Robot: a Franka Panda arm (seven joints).
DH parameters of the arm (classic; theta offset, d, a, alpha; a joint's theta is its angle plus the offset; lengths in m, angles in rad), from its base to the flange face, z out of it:
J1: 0 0.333 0 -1.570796
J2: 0 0 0 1.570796
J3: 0 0.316 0.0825 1.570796
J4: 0 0 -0.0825 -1.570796
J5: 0 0.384 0 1.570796
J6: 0 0 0.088 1.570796
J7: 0 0.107 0 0
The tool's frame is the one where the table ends.
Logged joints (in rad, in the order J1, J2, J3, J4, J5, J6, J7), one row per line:
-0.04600 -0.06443 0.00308 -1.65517 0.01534 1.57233 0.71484
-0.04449 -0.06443 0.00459 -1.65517 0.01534 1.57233 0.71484
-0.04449 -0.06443 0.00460 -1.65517 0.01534 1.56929 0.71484
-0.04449 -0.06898 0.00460 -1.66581 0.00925 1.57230 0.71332
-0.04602 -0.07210 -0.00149 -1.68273 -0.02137 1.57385 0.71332
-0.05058 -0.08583 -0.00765 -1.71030 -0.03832 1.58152 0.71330
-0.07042 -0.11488 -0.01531 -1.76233 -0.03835 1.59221 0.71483
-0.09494 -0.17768 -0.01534 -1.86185 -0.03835 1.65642 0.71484
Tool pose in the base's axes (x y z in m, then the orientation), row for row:
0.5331 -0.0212 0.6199 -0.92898 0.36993 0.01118 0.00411
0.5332 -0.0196 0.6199 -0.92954 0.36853 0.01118 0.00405
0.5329 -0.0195 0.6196 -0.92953 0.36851 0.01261 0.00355
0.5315 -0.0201 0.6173 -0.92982 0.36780 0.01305 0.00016
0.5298 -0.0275 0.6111 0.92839 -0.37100 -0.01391 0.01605
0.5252 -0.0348 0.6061 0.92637 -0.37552 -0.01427 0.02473
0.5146 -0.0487 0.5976 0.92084 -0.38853 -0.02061 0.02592
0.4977 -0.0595 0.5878 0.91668 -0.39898 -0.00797 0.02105
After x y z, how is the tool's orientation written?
As a quaternion, x y z w.
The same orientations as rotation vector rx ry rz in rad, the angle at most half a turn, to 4 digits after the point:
-2.9109 1.1591 0.0350
-2.9127 1.1548 0.0350
-2.9136 1.1551 0.0395
-2.9208 1.1554 0.0410
2.8872 -1.1538 -0.0433
2.8653 -1.1615 -0.0441
2.8461 -1.2009 -0.0637
2.8419 -1.2369 -0.0247

